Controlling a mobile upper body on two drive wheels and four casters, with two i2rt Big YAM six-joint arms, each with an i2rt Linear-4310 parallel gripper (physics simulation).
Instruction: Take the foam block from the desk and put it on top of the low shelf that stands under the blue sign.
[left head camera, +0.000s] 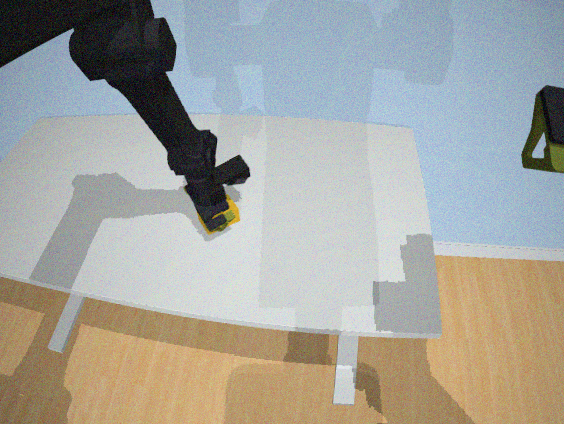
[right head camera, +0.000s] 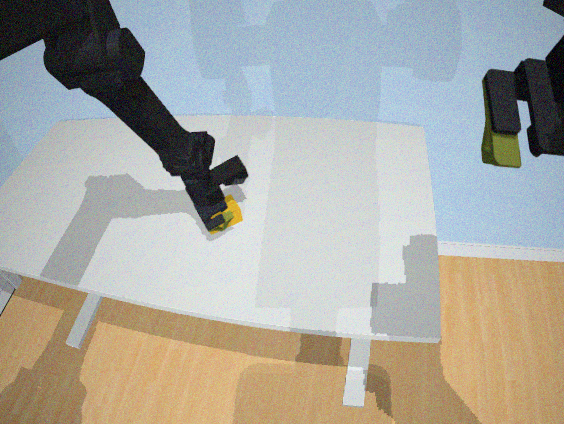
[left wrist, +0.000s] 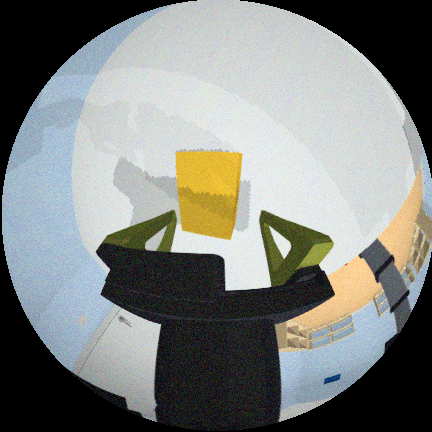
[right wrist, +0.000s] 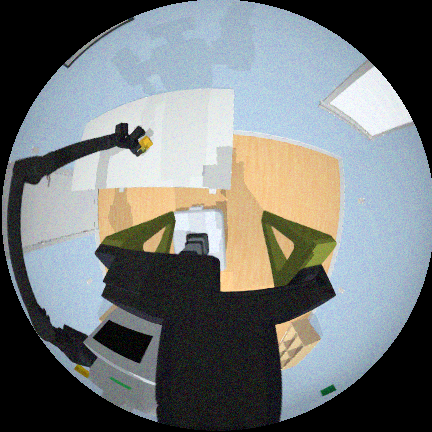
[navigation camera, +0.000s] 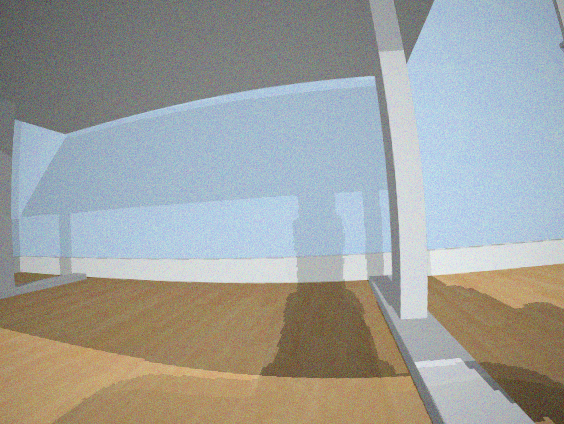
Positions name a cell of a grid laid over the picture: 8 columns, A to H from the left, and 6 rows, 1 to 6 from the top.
Scene:
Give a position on a white desk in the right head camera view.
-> E4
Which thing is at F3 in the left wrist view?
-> A white desk.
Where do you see the left gripper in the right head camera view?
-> D4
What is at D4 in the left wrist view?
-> The left gripper.

